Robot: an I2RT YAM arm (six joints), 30 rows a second.
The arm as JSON. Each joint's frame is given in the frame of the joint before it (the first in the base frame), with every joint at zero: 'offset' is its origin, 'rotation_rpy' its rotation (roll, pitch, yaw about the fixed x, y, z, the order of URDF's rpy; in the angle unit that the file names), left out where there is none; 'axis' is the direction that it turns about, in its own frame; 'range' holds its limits. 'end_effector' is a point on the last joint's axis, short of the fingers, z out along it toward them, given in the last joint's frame.
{
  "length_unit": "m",
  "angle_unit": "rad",
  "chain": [
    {
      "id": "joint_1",
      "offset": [
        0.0,
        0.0,
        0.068
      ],
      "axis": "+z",
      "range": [
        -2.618,
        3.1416
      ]
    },
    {
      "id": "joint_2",
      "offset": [
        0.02,
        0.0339,
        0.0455
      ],
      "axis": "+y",
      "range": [
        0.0,
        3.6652
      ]
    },
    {
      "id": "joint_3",
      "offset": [
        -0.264,
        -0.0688,
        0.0
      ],
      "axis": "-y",
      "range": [
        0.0,
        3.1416
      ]
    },
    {
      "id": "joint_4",
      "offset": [
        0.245,
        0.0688,
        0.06
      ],
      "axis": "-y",
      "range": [
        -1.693,
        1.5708
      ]
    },
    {
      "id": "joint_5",
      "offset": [
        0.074,
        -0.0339,
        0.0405
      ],
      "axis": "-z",
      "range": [
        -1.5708,
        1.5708
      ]
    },
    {
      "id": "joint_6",
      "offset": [
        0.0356,
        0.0,
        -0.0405
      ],
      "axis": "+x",
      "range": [
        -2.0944,
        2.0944
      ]
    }
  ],
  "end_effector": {
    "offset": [
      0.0,
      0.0,
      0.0
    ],
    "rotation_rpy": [
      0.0,
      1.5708,
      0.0
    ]
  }
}
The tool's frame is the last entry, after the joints.
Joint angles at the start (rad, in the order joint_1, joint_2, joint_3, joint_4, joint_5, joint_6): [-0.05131, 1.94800, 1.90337, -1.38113, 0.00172, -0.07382]
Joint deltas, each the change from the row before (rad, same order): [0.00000, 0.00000, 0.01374, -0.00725, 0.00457, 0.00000]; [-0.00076, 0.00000, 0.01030, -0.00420, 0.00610, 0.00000]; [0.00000, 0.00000, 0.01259, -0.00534, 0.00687, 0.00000]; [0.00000, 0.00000, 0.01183, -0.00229, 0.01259, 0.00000]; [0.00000, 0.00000, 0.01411, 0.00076, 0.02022, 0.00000]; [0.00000, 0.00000, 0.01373, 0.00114, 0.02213, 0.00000]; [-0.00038, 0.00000, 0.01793, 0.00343, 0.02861, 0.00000]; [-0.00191, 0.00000, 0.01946, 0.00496, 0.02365, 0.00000]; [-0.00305, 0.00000, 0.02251, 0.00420, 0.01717, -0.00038]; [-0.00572, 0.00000, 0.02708, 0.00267, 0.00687, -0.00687]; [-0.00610, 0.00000, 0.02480, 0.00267, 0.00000, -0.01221]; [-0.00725, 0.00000, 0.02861, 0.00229, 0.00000, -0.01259]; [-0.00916, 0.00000, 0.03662, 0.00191, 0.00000, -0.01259]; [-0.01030, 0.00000, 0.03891, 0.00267, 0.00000, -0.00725]
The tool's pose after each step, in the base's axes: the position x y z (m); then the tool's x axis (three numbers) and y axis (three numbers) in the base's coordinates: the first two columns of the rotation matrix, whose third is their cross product. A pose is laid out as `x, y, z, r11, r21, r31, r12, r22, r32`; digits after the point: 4 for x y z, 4 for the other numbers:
0.3800, -0.0197, 0.3030, -0.9884, -0.0231, -0.1501, -0.0207, 0.9996, -0.0173
0.3801, -0.0203, 0.3056, -0.9876, -0.0224, -0.1556, -0.0189, 0.9995, -0.0238
0.3801, -0.0205, 0.3089, -0.9865, -0.0224, -0.1623, -0.0176, 0.9994, -0.0311
0.3804, -0.0210, 0.3120, -0.9851, -0.0225, -0.1707, -0.0152, 0.9989, -0.0441
0.3811, -0.0217, 0.3157, -0.9827, -0.0225, -0.1839, -0.0108, 0.9978, -0.0649
0.3818, -0.0225, 0.3194, -0.9802, -0.0226, -0.1968, -0.0054, 0.9962, -0.0873
0.3827, -0.0238, 0.3244, -0.9762, -0.0222, -0.2156, 0.0031, 0.9932, -0.1162
0.3837, -0.0254, 0.3298, -0.9711, -0.0204, -0.2377, 0.0135, 0.9900, -0.1401
0.3846, -0.0272, 0.3360, -0.9649, -0.0180, -0.2622, 0.0244, 0.9872, -0.1576
0.3852, -0.0297, 0.3434, -0.9571, -0.0197, -0.2891, 0.0301, 0.9855, -0.1669
0.3856, -0.0321, 0.3502, -0.9494, -0.0265, -0.3131, 0.0291, 0.9847, -0.1716
0.3858, -0.0349, 0.3580, -0.9399, -0.0328, -0.3399, 0.0297, 0.9838, -0.1770
0.3855, -0.0384, 0.3680, -0.9269, -0.0377, -0.3734, 0.0339, 0.9825, -0.1833
0.3848, -0.0424, 0.3786, -0.9114, -0.0368, -0.4100, 0.0450, 0.9811, -0.1882

